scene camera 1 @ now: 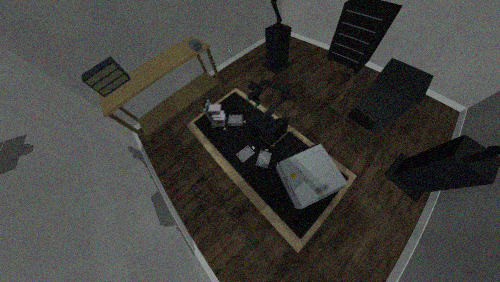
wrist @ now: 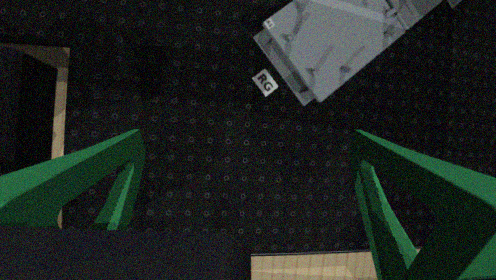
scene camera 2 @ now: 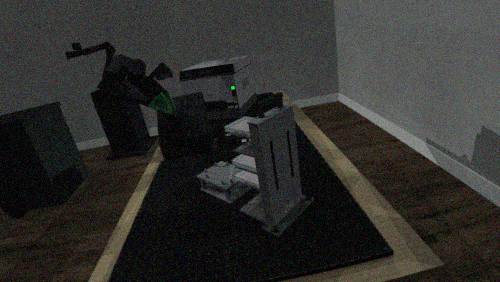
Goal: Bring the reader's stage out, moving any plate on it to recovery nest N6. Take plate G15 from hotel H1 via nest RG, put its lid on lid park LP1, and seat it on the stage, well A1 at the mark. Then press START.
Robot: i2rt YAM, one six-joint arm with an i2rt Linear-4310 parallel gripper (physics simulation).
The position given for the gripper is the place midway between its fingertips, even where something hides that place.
Note:
The gripper [wrist: 247, 141] is open, with nothing in its grasp. Further things: a reader lamp [scene camera 2: 227, 88].

